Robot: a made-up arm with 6 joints. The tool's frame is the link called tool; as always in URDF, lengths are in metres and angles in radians.
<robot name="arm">
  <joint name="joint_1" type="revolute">
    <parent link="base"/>
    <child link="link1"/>
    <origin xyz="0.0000 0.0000 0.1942" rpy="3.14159 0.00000 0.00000"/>
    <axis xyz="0 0 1"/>
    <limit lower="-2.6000" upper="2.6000"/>
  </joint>
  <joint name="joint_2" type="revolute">
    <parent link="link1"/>
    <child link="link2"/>
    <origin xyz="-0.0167 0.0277 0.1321" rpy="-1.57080 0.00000 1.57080"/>
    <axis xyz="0 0 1"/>
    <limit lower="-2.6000" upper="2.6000"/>
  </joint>
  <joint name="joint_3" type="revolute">
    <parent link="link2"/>
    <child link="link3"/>
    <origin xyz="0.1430 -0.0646 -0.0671" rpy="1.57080 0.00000 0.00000"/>
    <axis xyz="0 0 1"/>
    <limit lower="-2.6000" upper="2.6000"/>
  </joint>
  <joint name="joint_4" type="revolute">
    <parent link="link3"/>
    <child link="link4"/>
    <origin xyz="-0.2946 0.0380 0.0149" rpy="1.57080 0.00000 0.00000"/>
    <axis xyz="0 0 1"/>
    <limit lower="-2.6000" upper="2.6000"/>
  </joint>
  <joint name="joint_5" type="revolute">
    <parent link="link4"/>
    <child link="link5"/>
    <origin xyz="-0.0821 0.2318 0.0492" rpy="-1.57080 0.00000 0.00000"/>
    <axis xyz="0 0 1"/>
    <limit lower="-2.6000" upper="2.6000"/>
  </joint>
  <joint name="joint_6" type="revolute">
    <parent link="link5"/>
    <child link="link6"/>
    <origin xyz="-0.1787 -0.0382 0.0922" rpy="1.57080 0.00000 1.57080"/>
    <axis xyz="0 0 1"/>
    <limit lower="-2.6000" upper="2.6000"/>
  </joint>
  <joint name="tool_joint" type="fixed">
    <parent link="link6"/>
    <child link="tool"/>
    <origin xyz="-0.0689 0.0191 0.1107" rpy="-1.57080 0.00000 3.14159"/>
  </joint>
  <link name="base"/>
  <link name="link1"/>
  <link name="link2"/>
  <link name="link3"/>
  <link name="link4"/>
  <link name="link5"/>
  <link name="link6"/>
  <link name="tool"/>
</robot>
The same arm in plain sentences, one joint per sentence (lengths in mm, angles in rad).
The arm has six revolute joints in a row. What follows holds with every joint at zero, and every direction is one of the base frame's.
The first joint is mounted 194.2 mm along +z from the base frame's origin and rotates about -z, from -2.6 to 2.6 rad.
The second joint is mounted 16.7 mm along -x and 27.7 mm along -y and 132.1 mm along -z from the first joint and rotates about -x, from -2.6 to 2.6 rad.
The third joint is mounted 67.1 mm along +x and 143 mm along -y and 64.6 mm along -z from the second joint and rotates about -z, from -2.6 to 2.6 rad.
The fourth joint is mounted 38 mm along -x and 294.6 mm along +y and 14.9 mm along -z from the third joint and rotates about +x, from -2.6 to 2.6 rad.
The fifth joint is mounted 49.2 mm along +x and 82.1 mm along +y and 231.8 mm along -z from the fourth joint and rotates about -z, from -2.6 to 2.6 rad.
The sixth joint is mounted 38.2 mm along +x and 178.7 mm along +y and 92.2 mm along -z from the fifth joint and rotates about -y, from -2.6 to 2.6 rad.
The tool frame, which is the frame that the pose is given for, is mounted 68.9 mm along +x and 110.7 mm along -y and 19.1 mm along -z from the sixth joint; its axes are the base frame's turned by roll 0, pitch 0 and yaw 0 rad (as in URDF: about the fixed x, then y, then z).

